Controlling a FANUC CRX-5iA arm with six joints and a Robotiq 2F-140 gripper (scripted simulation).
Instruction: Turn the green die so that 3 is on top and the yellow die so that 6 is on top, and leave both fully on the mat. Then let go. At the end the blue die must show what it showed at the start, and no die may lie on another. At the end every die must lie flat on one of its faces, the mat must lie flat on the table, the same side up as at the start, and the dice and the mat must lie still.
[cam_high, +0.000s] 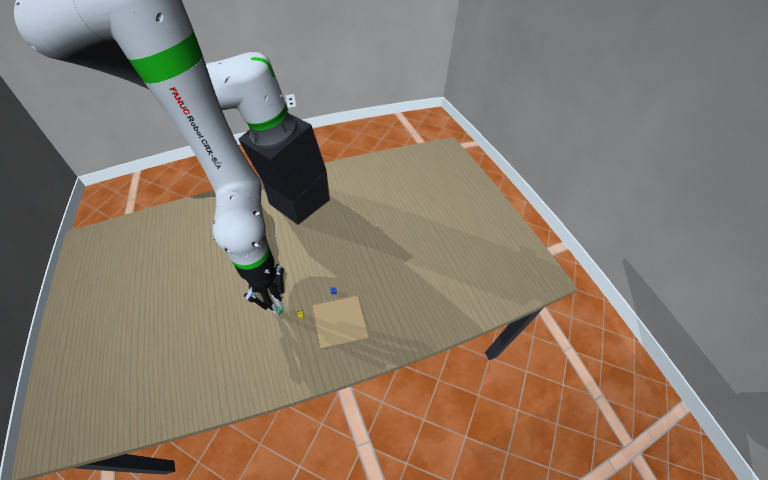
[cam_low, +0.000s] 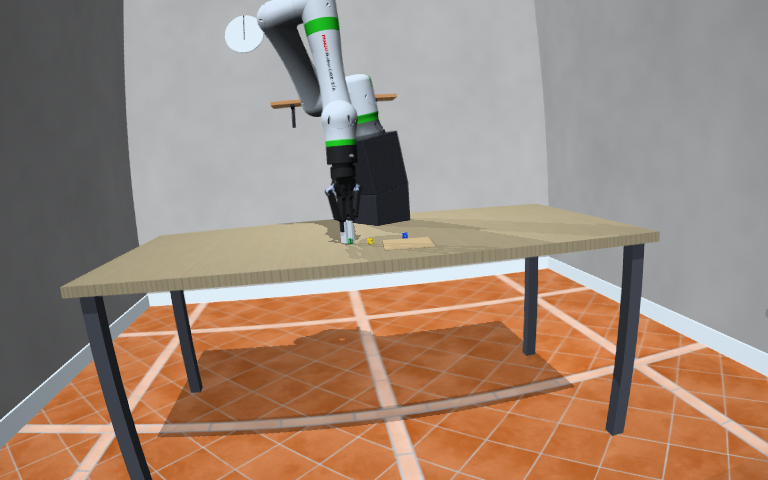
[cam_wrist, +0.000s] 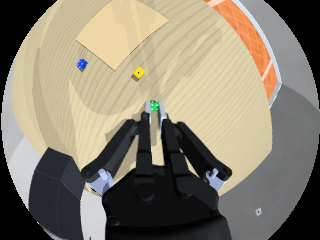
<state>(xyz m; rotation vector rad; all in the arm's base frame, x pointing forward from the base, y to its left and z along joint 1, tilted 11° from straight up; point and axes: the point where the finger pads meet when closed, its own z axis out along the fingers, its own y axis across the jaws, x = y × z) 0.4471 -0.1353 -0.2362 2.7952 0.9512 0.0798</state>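
The yellow die is 70 mm to the left of my hand, 30 mm below it and 30 mm ahead of it. Also, from my hand: tan mat 170 mm to the left, 80 mm ahead, 30 mm below; then blue die 180 mm to the left, 30 mm below, 20 mm behind; then green die 30 mm below.
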